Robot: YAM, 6 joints.
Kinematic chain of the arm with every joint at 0, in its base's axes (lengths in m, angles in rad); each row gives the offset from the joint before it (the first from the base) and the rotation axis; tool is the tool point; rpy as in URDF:
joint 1: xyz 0 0 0.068 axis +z
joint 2: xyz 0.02 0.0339 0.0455 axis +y
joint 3: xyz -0.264 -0.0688 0 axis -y
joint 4: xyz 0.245 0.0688 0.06 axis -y
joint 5: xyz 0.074 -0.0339 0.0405 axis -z
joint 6: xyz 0.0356 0 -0.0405 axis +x
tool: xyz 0 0 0 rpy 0 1.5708 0
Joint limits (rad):
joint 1: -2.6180..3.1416
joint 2: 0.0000..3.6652
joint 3: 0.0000..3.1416
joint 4: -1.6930..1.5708
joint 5: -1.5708..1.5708
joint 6: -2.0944..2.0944
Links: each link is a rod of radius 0.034 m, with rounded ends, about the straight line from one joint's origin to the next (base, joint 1, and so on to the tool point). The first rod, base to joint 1, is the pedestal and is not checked.
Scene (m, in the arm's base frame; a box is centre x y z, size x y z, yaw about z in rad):
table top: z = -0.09
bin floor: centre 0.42 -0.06 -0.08 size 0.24 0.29 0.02 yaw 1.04
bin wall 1: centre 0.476 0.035 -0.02 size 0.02 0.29 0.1 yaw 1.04
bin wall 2: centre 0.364 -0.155 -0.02 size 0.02 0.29 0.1 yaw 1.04
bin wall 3: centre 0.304 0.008 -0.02 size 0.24 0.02 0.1 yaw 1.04
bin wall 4: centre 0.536 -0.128 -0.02 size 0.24 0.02 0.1 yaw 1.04
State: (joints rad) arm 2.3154 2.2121 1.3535 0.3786 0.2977 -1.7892
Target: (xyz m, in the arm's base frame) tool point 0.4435 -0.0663 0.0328
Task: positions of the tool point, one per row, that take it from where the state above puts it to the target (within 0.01 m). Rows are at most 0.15 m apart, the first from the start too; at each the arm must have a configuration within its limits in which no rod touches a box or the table.
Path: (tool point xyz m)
1: -0.2077 0.4284 0.1282
2: -0.0848 0.4651 0.1276
3: 0.0427 0.4674 0.1269
4: 0.1652 0.4357 0.1262
5: 0.2739 0.3727 0.1256
6: 0.3610 0.2835 0.1250
7: 0.4206 0.1750 0.1243
8: 0.4486 0.0555 0.1236
9: 0.4435 -0.0663 0.1230
10: 0.4435 -0.0663 0.0328

